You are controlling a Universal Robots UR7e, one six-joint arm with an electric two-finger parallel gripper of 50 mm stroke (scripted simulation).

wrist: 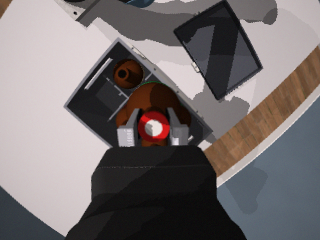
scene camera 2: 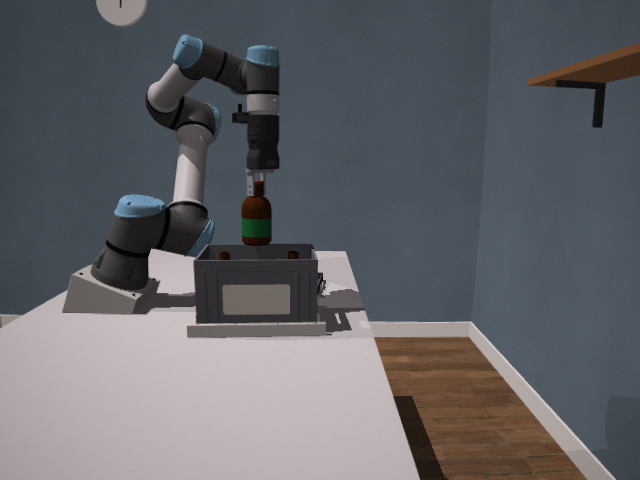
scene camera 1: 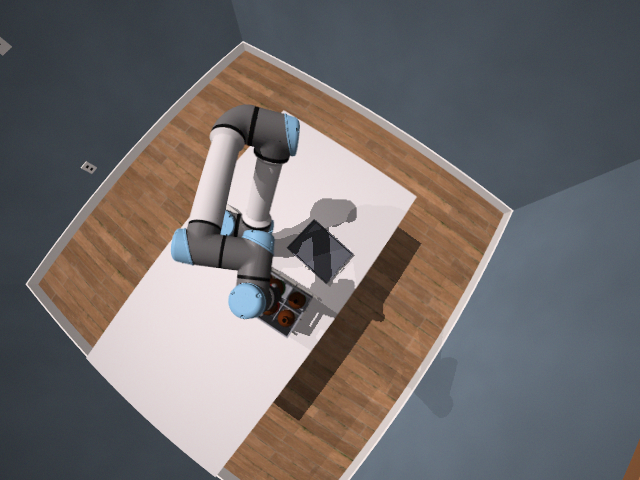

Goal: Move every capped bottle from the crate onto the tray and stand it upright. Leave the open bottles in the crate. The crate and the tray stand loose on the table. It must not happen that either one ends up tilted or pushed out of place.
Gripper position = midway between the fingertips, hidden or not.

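Observation:
I can see my gripper (scene camera 2: 256, 195), and from the wrist I see my gripper (wrist: 153, 117) as well. There is a dark grey crate (scene camera 2: 273, 289) here too; my wrist view also shows the crate (wrist: 96, 107). And I see a dark tray (scene camera 1: 321, 252).

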